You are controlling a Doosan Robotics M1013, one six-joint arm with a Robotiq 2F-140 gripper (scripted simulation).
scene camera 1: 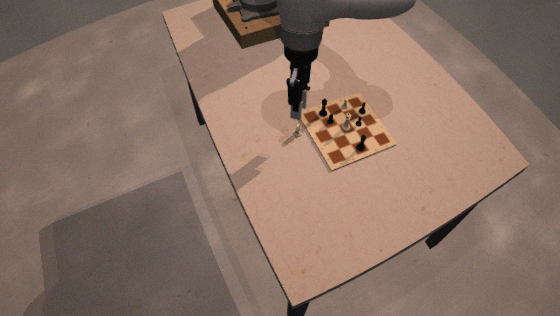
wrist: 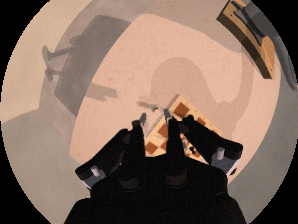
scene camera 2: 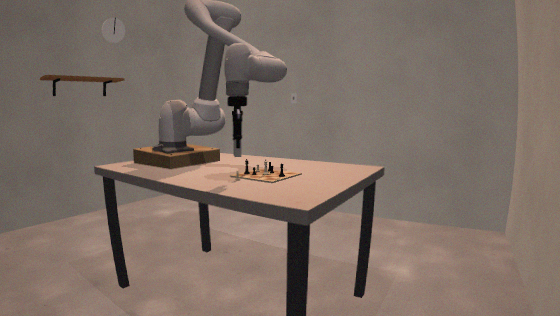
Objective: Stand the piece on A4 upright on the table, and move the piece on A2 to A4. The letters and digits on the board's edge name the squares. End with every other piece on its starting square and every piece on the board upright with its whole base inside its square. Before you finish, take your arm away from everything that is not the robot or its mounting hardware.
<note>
I see my gripper [scene camera 1: 298, 112] and a chessboard [scene camera 1: 338, 148].
The chessboard is seen too in the wrist view [wrist: 181, 108]. My gripper also shows in the wrist view [wrist: 155, 117].
</note>
